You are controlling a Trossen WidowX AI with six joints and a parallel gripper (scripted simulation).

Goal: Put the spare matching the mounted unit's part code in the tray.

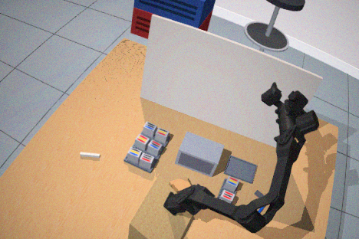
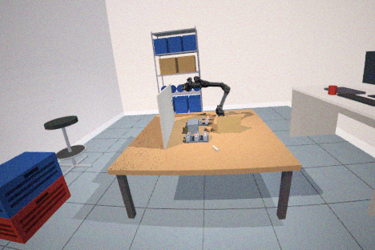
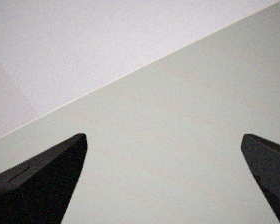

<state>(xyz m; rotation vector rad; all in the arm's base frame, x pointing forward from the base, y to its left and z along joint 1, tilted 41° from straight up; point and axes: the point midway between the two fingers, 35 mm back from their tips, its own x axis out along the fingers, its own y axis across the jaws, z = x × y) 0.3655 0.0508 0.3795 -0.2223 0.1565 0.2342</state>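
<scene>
The grey spare block is 17 cm behind my gripper tip, 3 cm to the left of it and 38 cm below it. Round my gripper tip: white board (12 cm ahead, 20 cm to the left, 20 cm below); then flat grey tray (7 cm behind, 1 cm to the left, 42 cm below); then grey mounted unit (11 cm behind, 20 cm to the left, 37 cm below).
</scene>
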